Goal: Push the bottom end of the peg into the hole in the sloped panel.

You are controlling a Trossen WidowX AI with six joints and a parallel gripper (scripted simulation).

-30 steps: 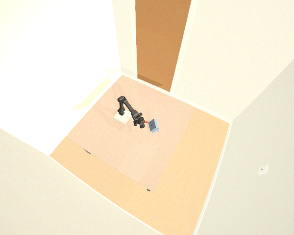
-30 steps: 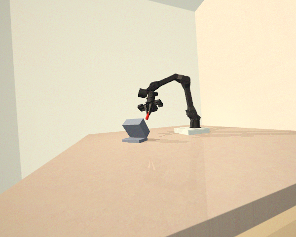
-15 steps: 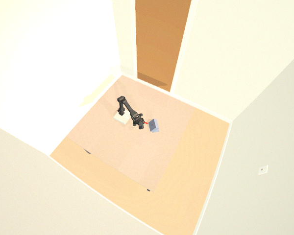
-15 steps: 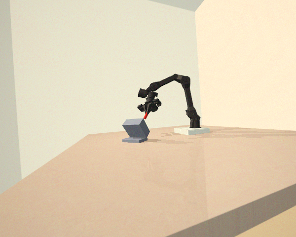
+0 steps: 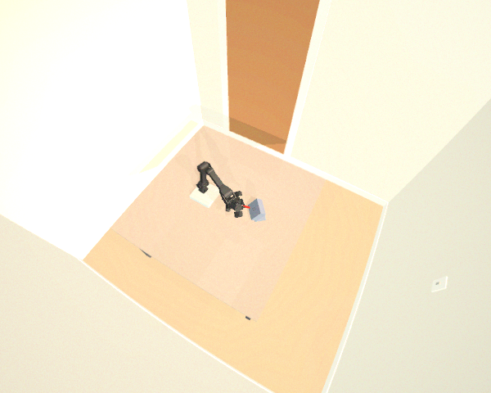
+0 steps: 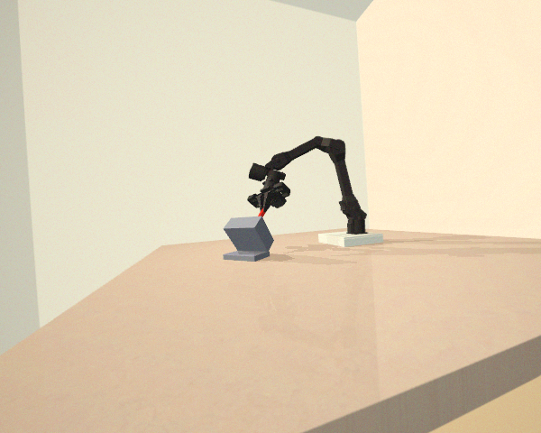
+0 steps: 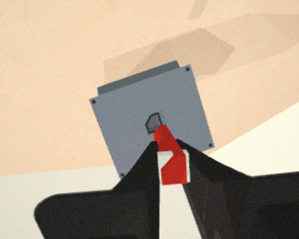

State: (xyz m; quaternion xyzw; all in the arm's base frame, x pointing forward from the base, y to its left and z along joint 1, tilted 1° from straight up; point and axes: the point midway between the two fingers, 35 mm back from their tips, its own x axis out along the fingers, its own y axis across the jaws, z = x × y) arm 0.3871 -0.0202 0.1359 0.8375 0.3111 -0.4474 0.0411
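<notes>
My gripper tip is 7 cm short of the sloped panel, 7 cm above it and 6 cm to the right of it. Also, from my gripper tip: red peg 1 cm to the right, 1 cm behind, 1 cm above; flat foot 14 cm below, 8 cm to the left, 8 cm ahead.
</notes>
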